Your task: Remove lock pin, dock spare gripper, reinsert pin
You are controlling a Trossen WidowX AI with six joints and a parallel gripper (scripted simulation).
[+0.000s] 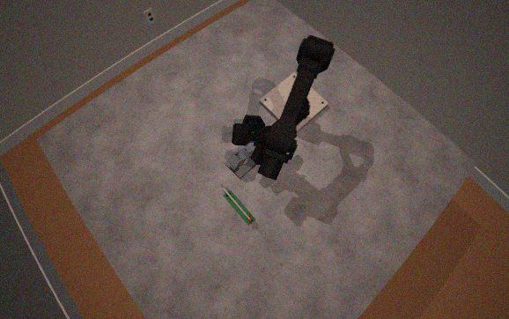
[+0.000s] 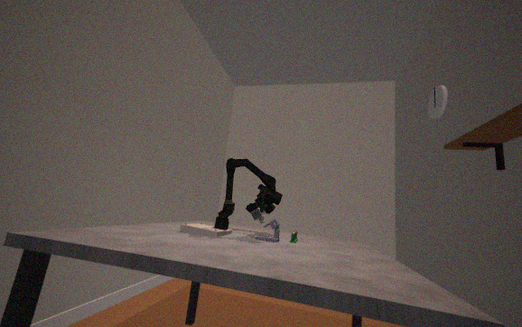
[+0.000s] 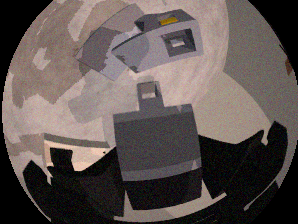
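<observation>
My gripper tip is now 19 cm short of the green holder, 15 cm to the right of it and 10 cm above it. From my gripper tip the other things lie so: spare gripper 1 cm to the left, 1 cm above; grey mount 8 cm ahead, 7 cm below, 4 cm to the left.
</observation>
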